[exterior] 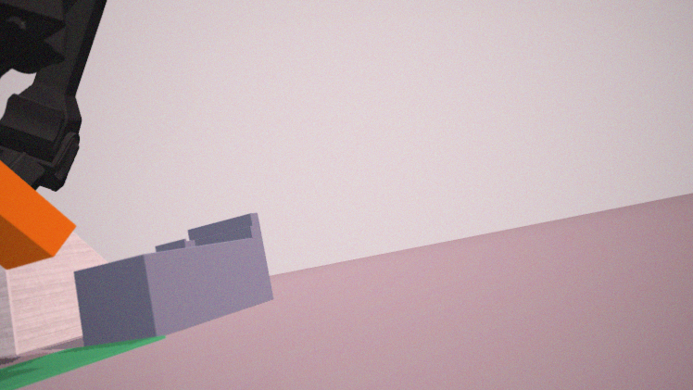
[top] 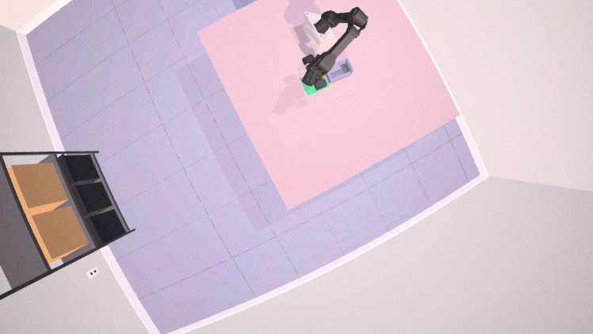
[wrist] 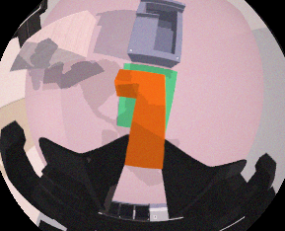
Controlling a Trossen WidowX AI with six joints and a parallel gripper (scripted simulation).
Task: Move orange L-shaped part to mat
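Now: the green mat 160 mm below my gripper tip and 20 mm to the left of it. Round my gripper tip: orange L-shaped part: 30 mm to the left, 30 mm below, 10 mm behind.
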